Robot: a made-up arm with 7 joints.
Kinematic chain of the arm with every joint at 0, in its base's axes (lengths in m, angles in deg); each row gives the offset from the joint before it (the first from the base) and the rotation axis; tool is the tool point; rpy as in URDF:
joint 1: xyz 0 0 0 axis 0.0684 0.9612 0.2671
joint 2: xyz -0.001 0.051 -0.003 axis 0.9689 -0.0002 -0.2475
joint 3: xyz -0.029 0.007 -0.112 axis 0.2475 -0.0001 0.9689
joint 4: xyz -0.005 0 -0.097 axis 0.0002 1 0
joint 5: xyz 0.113 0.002 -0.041 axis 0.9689 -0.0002 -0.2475
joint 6: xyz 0.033 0 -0.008 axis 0.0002 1 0
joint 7: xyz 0.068 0 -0.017 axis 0.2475 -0.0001 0.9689
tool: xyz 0 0 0 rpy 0 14.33 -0.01
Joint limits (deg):
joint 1: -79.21..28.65
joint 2: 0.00..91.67
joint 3: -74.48..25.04
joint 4: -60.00..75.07
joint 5: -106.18..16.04
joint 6: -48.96..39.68
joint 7: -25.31..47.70
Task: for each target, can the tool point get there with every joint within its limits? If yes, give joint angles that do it. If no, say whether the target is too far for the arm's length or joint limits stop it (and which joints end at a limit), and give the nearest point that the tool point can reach.
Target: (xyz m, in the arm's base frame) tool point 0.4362 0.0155 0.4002
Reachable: no: too far | nearest point 0.3073 0.0853 0.1589 | short by 0.282 m
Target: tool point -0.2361 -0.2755 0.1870
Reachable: no: joint limits stop it (at a limit: joint 1, joint 2) | nearest point 0.0301 -0.1128 0.0168 | short by 0.355 m
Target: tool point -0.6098 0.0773 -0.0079
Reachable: no: too far | nearest point -0.3119 0.1316 -0.2802 | short by 0.407 m
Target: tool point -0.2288 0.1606 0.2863
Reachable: no: joint limits stop it (at a limit: joint 1, joint 2, joint 3, joint 6) | nearest point -0.0057 0.1387 0.2195 | short by 0.234 m
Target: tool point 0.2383 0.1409 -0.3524
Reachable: yes | joints -30.73 18.32 -13.43 61.06 -96.83 -8.46 34.55
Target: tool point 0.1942 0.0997 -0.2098
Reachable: yes | joints -2.67 33.48 -12.83 -16.69 -22.41 6.36 -1.06
